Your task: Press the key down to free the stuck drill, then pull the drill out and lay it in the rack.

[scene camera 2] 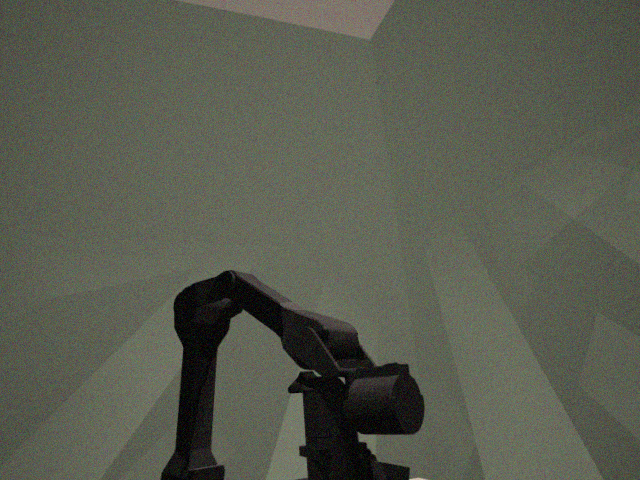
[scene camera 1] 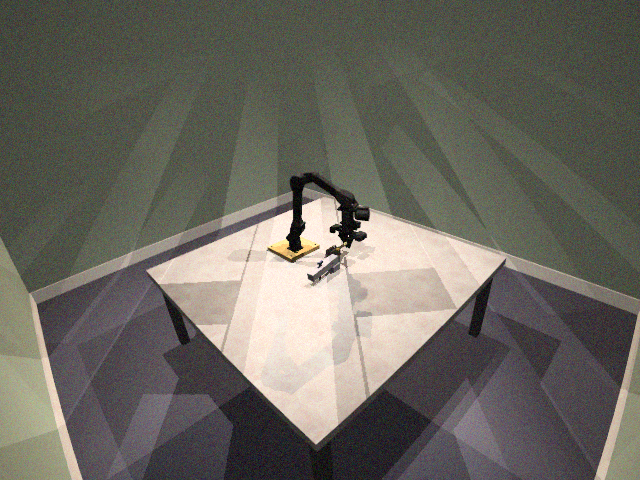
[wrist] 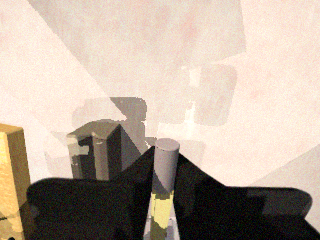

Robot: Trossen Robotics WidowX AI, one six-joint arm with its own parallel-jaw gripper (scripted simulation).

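Drill held by my gripper (wrist: 161, 151).
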